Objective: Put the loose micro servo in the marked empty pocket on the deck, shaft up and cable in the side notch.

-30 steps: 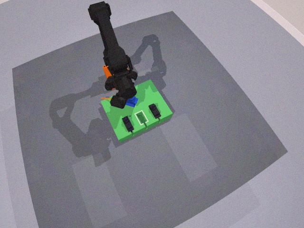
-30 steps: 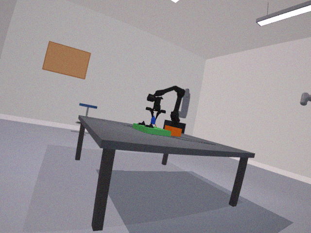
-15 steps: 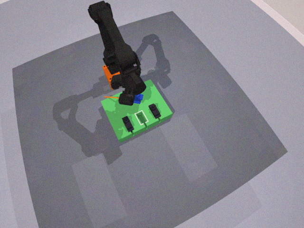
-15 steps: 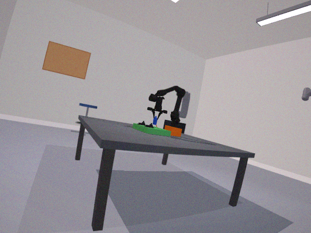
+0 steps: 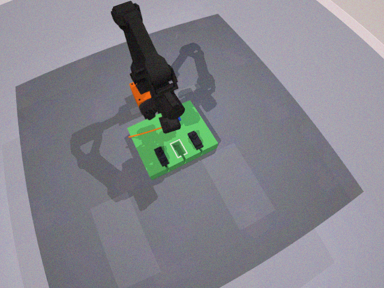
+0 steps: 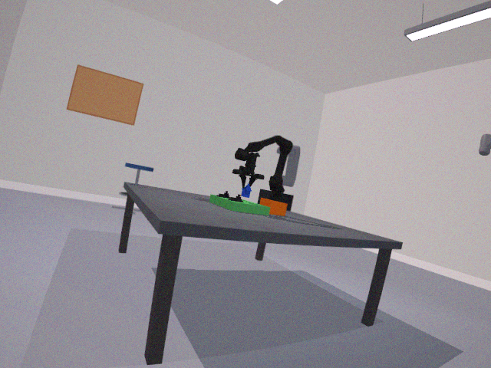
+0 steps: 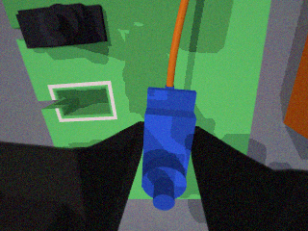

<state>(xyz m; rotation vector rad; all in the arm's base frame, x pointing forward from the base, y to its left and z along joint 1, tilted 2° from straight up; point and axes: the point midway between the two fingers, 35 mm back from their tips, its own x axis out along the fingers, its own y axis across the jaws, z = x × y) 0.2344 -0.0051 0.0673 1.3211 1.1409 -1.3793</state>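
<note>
Right now the green deck is 100 mm below my gripper tip and 10 mm behind it.
</note>
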